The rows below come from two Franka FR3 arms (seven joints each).
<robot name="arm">
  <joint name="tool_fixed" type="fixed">
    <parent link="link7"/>
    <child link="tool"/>
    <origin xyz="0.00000 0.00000 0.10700" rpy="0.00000 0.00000 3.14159"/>
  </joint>
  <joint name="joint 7" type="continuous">
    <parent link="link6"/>
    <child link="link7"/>
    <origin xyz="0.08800 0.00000 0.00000" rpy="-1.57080 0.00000 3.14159"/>
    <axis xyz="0 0 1"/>
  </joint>
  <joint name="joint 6" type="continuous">
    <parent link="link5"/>
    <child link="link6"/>
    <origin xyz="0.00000 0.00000 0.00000" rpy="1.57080 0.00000 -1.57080"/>
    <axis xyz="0 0 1"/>
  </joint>
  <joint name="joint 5" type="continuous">
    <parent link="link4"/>
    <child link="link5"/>
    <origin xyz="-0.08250 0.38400 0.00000" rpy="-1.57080 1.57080 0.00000"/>
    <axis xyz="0 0 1"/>
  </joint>
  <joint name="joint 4" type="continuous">
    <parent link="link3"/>
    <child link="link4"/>
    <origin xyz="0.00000 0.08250 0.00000" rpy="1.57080 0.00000 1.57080"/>
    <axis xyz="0 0 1"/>
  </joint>
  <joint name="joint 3" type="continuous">
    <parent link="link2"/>
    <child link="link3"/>
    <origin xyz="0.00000 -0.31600 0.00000" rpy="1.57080 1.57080 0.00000"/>
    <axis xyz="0 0 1"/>
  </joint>
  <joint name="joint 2" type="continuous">
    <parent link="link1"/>
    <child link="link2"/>
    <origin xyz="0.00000 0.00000 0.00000" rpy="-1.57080 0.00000 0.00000"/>
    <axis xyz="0 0 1"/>
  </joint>
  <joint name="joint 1" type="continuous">
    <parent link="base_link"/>
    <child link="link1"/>
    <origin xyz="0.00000 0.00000 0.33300"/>
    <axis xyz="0 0 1"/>
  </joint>
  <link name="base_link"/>
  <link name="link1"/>
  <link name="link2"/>
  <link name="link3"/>
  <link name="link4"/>
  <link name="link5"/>
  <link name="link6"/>
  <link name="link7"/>
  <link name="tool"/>
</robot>
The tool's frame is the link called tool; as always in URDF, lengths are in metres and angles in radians. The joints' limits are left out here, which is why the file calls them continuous.
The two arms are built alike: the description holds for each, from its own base.
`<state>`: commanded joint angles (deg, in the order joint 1, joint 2, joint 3, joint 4, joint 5, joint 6, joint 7); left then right.
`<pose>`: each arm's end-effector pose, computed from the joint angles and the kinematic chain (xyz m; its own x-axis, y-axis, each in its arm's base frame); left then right.
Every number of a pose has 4 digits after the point.
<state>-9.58 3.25 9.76 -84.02 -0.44 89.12 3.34 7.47 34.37 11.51 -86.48 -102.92 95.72 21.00</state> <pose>0.5711 -0.0021 0.6409 0.9979 -0.0558 0.0329 -0.0557 -0.9984 -0.0039 0.7120 0.1114 0.3852 0.8696 0.4654 -0.1648 0.1301 0.1060 0.9858</pose>
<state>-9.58 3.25 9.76 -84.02 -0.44 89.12 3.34 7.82 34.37 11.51 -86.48 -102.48 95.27 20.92</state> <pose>0.5711 -0.0021 0.6409 0.9979 -0.0558 0.0329 -0.0557 -0.9984 -0.0039 0.7106 0.1146 0.3850 0.8715 0.4618 -0.1651 0.1321 0.1033 0.9858</pose>
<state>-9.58 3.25 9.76 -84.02 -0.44 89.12 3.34 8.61 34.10 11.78 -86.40 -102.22 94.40 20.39</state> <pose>0.5711 -0.0021 0.6409 0.9979 -0.0558 0.0329 -0.0557 -0.9984 -0.0039 0.7077 0.1251 0.3895 0.8706 0.4628 -0.1668 0.1319 0.1070 0.9855</pose>
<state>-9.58 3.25 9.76 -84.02 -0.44 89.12 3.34 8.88 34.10 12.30 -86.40 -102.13 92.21 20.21</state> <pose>0.5711 -0.0021 0.6409 0.9979 -0.0558 0.0329 -0.0557 -0.9984 -0.0039 0.7045 0.1288 0.3916 0.8815 0.4418 -0.1668 0.1285 0.1155 0.9850</pose>
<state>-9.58 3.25 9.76 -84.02 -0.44 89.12 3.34 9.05 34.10 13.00 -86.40 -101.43 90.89 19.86</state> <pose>0.5711 -0.0021 0.6409 0.9979 -0.0558 0.0329 -0.0557 -0.9984 -0.0039 0.7013 0.1345 0.3920 0.8864 0.4308 -0.1694 0.1348 0.1098 0.9848</pose>
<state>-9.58 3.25 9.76 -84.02 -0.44 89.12 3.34 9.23 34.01 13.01 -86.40 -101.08 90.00 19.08</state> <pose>0.5711 -0.0021 0.6409 0.9979 -0.0558 0.0329 -0.0557 -0.9984 -0.0039 0.6998 0.1348 0.3934 0.8907 0.4173 -0.1805 0.1452 0.1152 0.9827</pose>
